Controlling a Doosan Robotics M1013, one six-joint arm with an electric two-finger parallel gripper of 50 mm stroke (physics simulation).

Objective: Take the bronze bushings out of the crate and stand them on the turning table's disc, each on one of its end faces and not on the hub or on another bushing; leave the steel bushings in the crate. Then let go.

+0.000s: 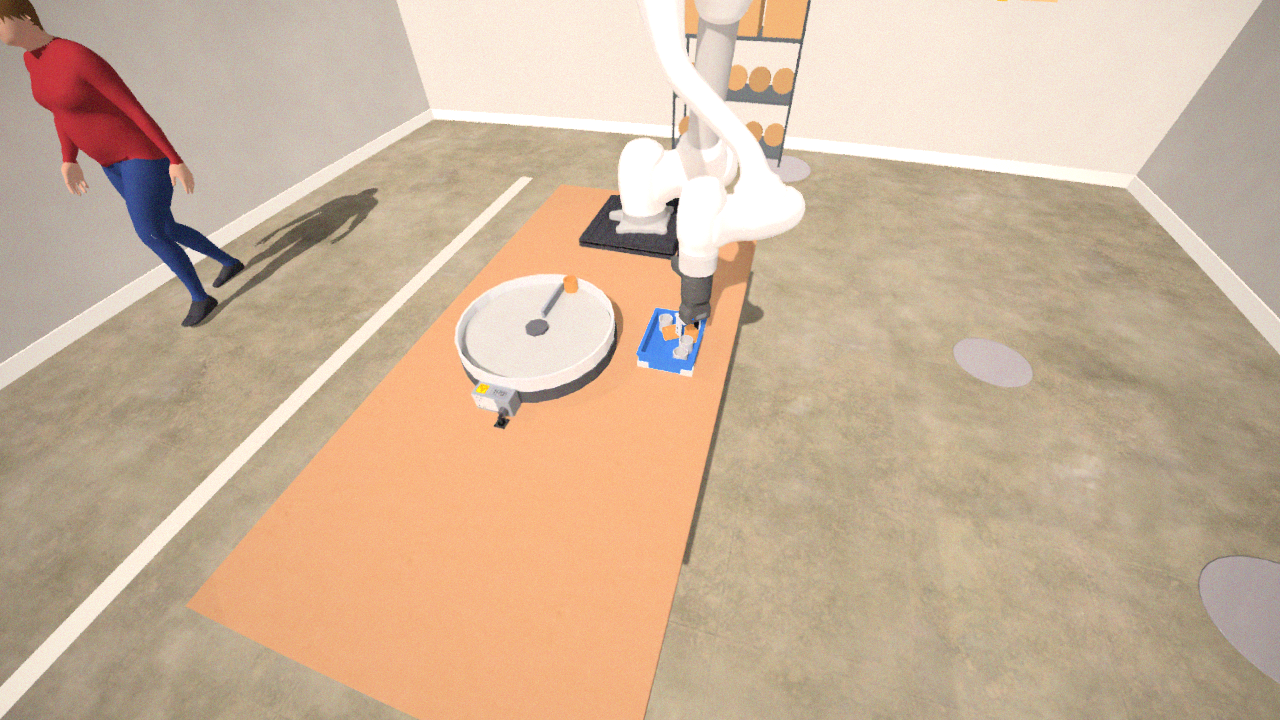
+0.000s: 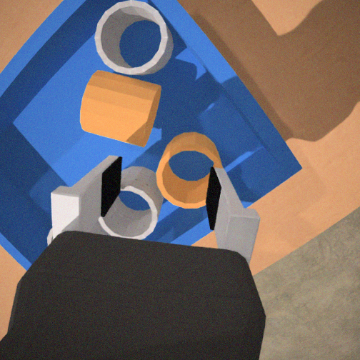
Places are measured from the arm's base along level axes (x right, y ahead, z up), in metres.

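Where they show: gripper, fingertip midpoint: (image 1: 687,331); arm's base at its link origin: (image 1: 645,220).
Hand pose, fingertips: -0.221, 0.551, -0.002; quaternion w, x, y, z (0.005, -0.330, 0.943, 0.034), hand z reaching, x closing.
Observation:
Things, the pixels of their top centre, and the offset from my fingertips, as dx, dy, dz. "spot": a spot on its surface instead.
- blue crate at its top centre: (image 1: 673,334) +0.036, +0.025, +0.006
- steel bushing at its top centre: (image 1: 665,318) +0.067, -0.043, -0.001
- turning table's disc at its top centre: (image 1: 536,326) +0.402, +0.069, +0.017
- dark hub at its top centre: (image 1: 536,326) +0.402, +0.069, +0.017
- grey bar at a spot on its surface: (image 1: 553,300) spot: +0.388, -0.034, +0.026
- control box at its top centre: (image 1: 493,391) +0.426, +0.302, +0.014
A blue crate (image 1: 666,364) (image 2: 287,162) holds two bronze and several steel bushings. One bronze bushing (image 1: 669,332) (image 2: 120,107) lies on its side. Another bronze bushing (image 1: 691,331) (image 2: 187,194) shows its open end upward, beside the right finger. A steel bushing (image 1: 665,320) (image 2: 162,45) stands at one end. A second steel bushing (image 2: 145,179) shows its open end beside the left finger. My gripper (image 1: 688,325) (image 2: 164,179) is open over the crate, holding nothing. A bronze bushing (image 1: 571,283) stands on the turning table's disc (image 1: 496,331), near its far rim.
The disc has a dark hub (image 1: 537,327) and a grey bar (image 1: 553,300) reaching toward its far rim. A control box (image 1: 494,399) is at the table's near side. A person in a red top (image 1: 98,102) is on the floor at the left. A shelf rack (image 1: 747,98) stands behind the arm.

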